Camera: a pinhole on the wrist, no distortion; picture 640 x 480 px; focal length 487.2 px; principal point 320.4 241.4 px. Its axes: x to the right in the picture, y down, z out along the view. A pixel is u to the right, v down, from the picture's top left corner.
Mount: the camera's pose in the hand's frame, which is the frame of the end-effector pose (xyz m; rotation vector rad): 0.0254 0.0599 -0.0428 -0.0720 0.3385 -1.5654
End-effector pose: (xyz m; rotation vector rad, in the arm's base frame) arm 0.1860 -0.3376 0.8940 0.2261 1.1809 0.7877
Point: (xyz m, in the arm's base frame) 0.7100 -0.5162 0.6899
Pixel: outside the picture
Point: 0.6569 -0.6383 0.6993
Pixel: outside the picture
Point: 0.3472 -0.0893 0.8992
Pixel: 144 406
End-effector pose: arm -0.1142 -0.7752 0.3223 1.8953 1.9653 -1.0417
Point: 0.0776 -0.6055 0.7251
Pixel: behind the camera
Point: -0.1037 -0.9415 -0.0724
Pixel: 123 205
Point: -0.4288 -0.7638 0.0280
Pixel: 539 363
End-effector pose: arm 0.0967 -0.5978 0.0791 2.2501 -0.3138 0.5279
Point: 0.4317 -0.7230 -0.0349
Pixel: 480 423
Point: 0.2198 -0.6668 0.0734
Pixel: 444 386
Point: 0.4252 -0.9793 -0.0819
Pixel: 273 304
